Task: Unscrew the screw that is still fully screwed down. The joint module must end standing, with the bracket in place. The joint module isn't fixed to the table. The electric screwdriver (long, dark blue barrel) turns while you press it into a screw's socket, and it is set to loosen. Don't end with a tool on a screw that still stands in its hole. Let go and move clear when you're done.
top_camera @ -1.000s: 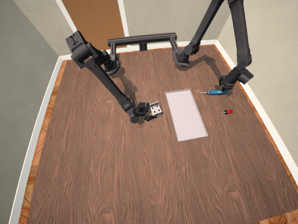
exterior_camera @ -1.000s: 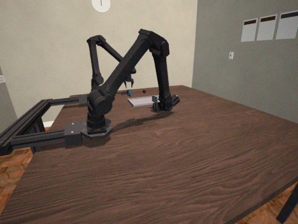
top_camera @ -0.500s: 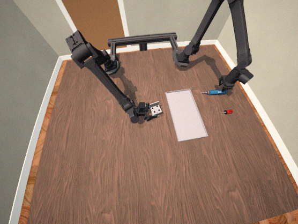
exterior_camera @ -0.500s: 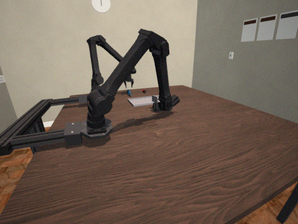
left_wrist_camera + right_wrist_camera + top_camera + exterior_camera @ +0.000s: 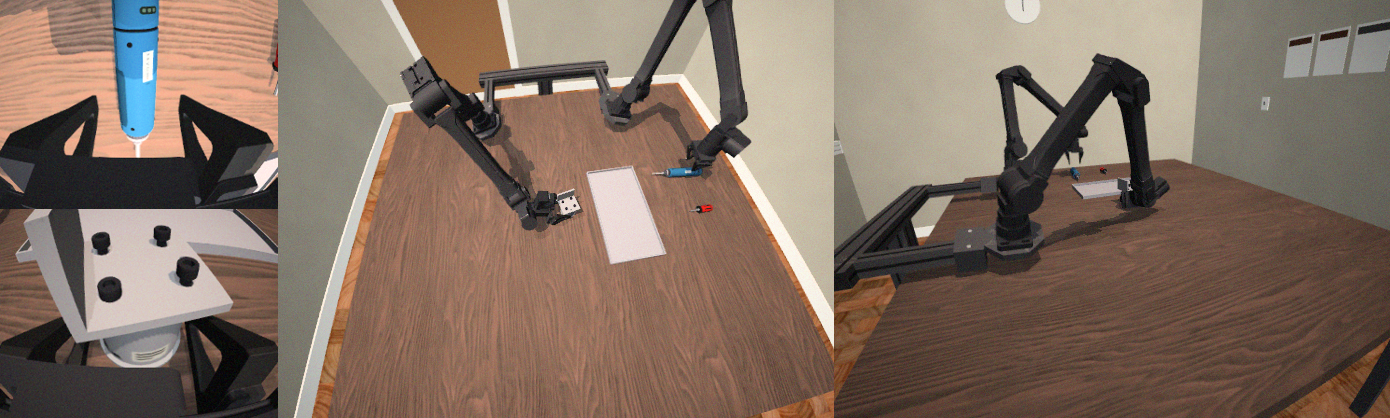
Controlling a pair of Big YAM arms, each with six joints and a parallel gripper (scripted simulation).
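Now: right hand 10 mm below the joint module body. The rest, counted from my right hand: bracket 50 mm above; flat tray 230 mm to the left, 30 mm ahead, 20 mm below; small red-handled screwdriver 570 mm to the left, 70 mm ahead, 10 mm below.
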